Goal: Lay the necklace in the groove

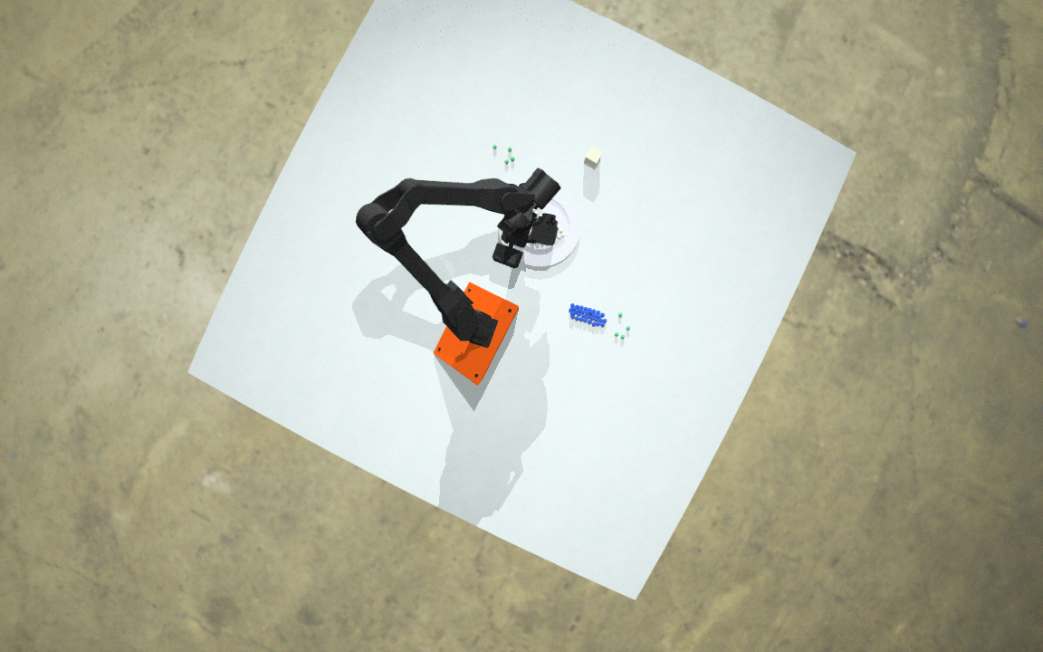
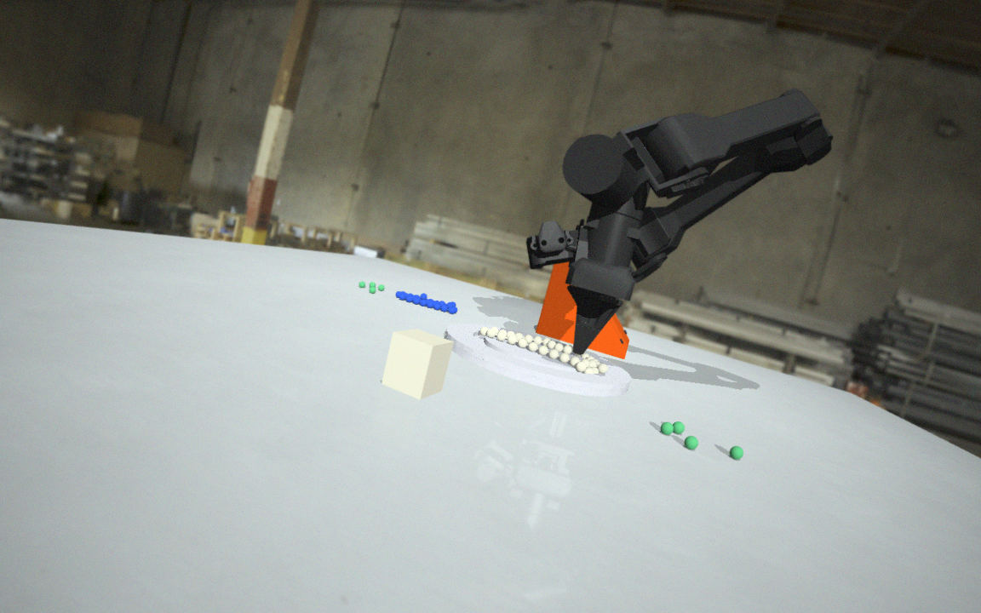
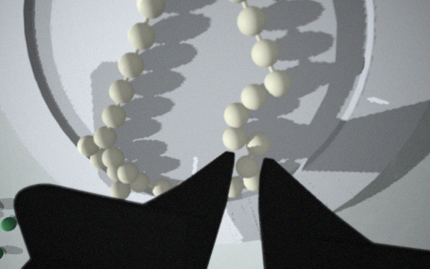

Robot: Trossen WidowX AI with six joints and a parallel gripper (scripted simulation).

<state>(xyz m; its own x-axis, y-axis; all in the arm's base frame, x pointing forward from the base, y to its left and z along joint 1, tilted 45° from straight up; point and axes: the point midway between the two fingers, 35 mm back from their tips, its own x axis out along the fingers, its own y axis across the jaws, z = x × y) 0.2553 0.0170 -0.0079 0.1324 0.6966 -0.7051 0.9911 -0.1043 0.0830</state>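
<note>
Right now the round bead board is 30 mm ahead of my gripper tip, 40 mm to the right of it and 10 mm below it. The rest, counted from my gripper tip: cream cube (230 mm ahead, 110 mm to the right).
</note>
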